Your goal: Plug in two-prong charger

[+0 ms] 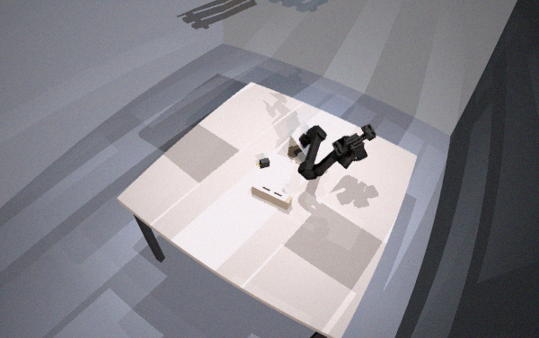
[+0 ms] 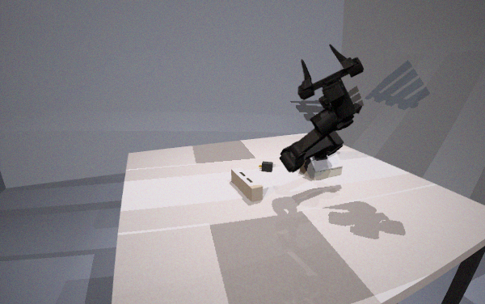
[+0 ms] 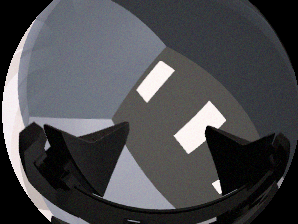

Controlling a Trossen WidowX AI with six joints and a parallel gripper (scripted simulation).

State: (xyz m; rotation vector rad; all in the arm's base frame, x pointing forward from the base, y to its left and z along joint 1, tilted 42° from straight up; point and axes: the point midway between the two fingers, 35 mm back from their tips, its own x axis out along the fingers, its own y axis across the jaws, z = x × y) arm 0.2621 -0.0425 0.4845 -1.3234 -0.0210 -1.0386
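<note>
Right now my gripper tip is 70 mm past the black two-prong charger, 430 mm to the left of it and 500 mm above it.
</note>
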